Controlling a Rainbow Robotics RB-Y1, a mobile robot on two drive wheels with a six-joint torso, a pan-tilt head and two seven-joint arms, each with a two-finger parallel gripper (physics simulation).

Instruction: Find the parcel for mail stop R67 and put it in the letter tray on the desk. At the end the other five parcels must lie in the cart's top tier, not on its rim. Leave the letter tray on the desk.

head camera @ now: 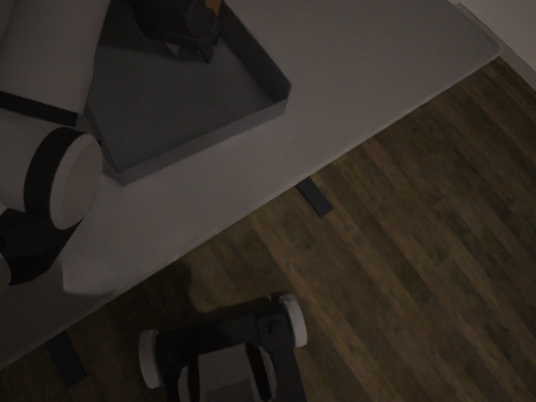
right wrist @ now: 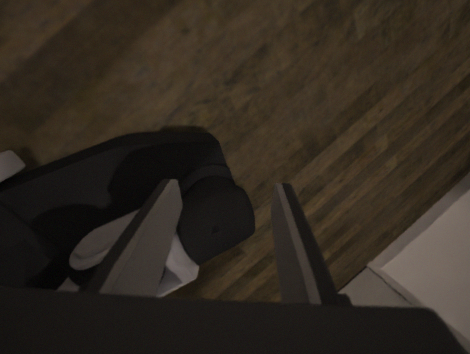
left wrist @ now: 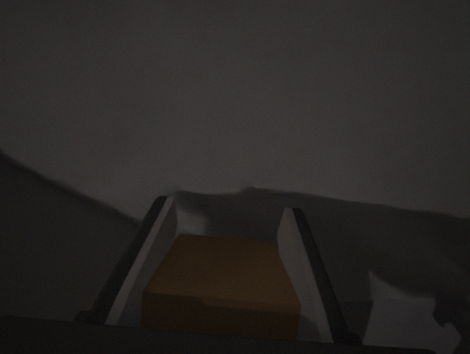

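Observation:
The grey letter tray lies on the desk, at the upper left in the head camera. My left gripper is shut on an orange-brown parcel. In the head camera it overlaps the back part of the tray; how high it is over the tray floor is hard to tell. No mail stop label can be read on the parcel's visible faces. My right gripper is open and empty, with floor and the robot's base beyond its fingers. The cart and the other five parcels do not show.
The desk's front edge runs diagonally across the head camera. Below it lie the wooden floor, a dark desk foot and the robot's wheeled base. A pale surface shows at the lower right of the right wrist view.

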